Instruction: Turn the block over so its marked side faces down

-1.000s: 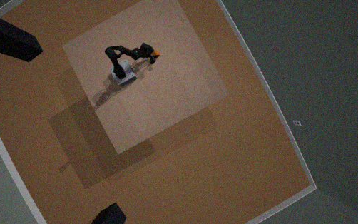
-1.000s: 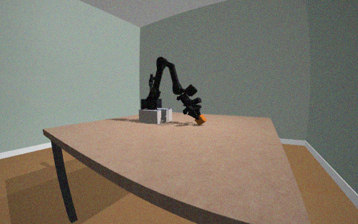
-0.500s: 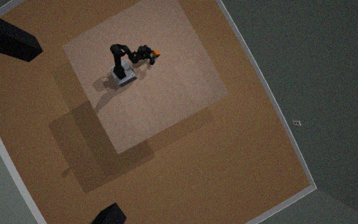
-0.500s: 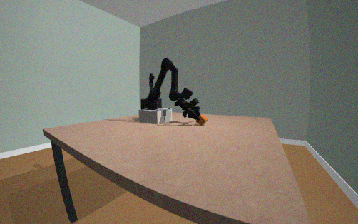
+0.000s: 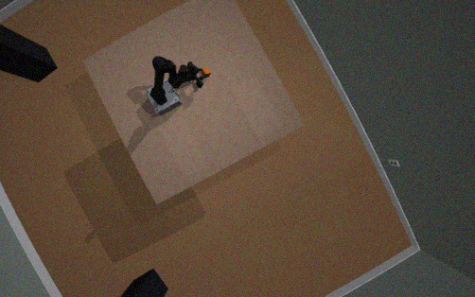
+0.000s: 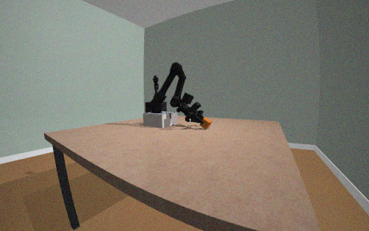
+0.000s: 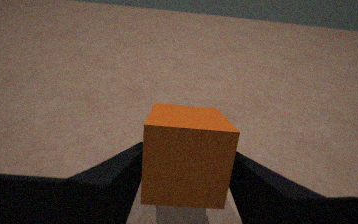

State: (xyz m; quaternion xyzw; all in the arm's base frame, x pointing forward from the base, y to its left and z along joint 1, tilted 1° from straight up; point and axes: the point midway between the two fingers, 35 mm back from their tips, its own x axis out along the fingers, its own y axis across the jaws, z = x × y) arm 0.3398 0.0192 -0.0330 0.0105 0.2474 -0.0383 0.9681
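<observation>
My gripper tip is now 2 cm above the block.
</observation>
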